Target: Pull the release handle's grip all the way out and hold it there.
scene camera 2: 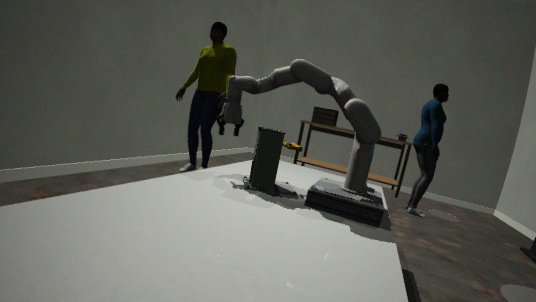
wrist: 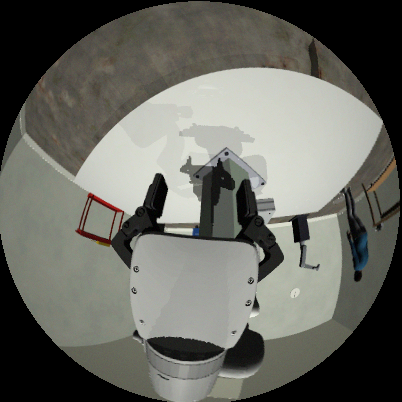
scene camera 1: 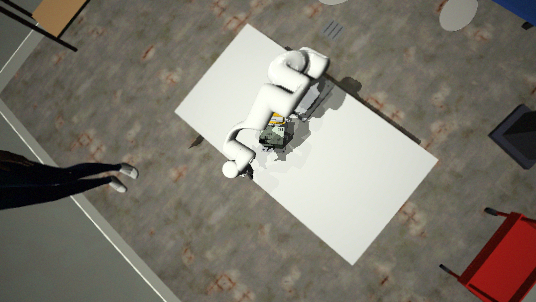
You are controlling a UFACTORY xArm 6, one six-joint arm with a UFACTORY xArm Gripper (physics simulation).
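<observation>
The release handle's yellow grip sticks out from the dark green upright housing, on the side facing the robot's base. The arm partly covers the grip in scene view 1, and the grip does not show in the wrist view. My gripper is open and empty. It points down on the far side of the housing from the base, near the table's edge, with its fingertips at about the height of the housing's top, apart from housing and grip.
The housing's base plate sits on the white table. The robot's base stands close beside it, and the arm arches over the handle. A workbench and two people stand beyond the table.
</observation>
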